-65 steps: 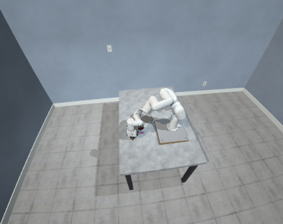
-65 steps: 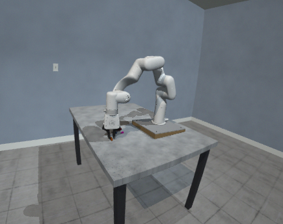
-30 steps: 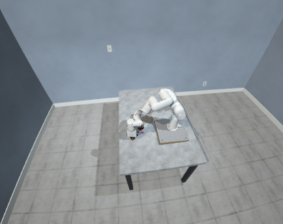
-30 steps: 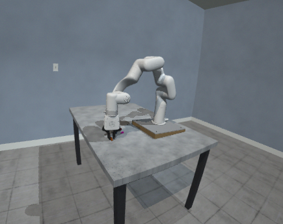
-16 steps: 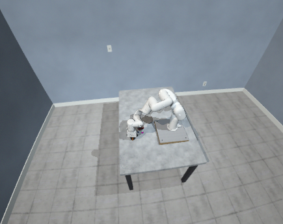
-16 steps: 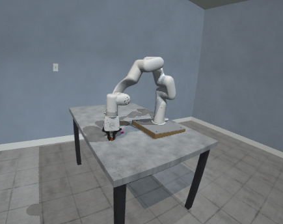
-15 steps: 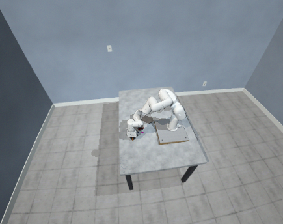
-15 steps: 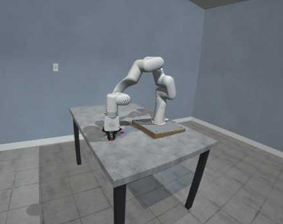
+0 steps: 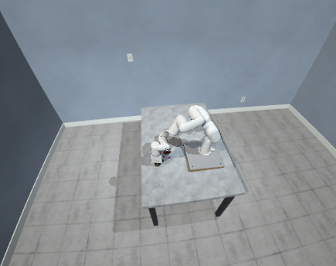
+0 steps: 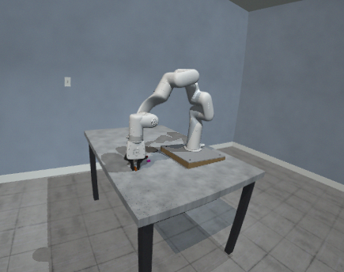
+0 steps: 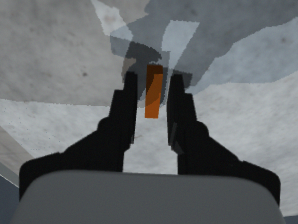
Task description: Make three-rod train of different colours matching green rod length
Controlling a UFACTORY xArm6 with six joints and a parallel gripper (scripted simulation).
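My hand is 20 mm above the orange rod. The rest, counted from my hand: red rod: 100 mm behind, 130 mm to the right, 20 mm below; blue rod: 70 mm behind, 80 mm to the right, 20 mm below; grey rod: 50 mm behind, 100 mm to the right, 20 mm below.
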